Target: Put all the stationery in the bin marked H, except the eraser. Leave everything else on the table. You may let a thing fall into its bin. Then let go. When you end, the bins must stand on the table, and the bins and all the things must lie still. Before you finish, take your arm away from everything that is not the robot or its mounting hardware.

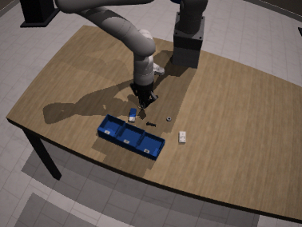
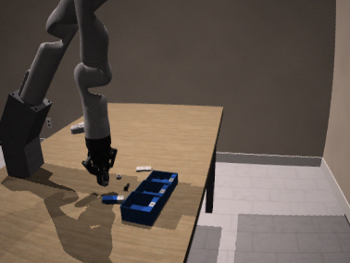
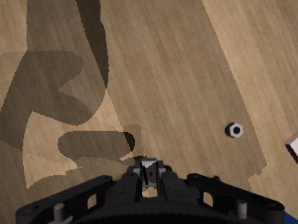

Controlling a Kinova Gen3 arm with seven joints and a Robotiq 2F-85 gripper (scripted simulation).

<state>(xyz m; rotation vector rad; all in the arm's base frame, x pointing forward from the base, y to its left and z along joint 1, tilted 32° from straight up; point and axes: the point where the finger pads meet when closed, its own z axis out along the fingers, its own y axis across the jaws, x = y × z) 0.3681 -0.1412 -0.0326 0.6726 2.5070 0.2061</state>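
My gripper is now 12 cm short of the flat blue pad, 10 cm to the left of it and 4 cm above it. The rest, counted from my hand: black bolt: 6 cm ahead, 5 cm below, 4 cm to the left; grey nut: 11 cm to the left, 5 cm below, 2 cm ahead; blue-and-white eraser: 5 cm below, 4 cm to the right, 4 cm ahead.
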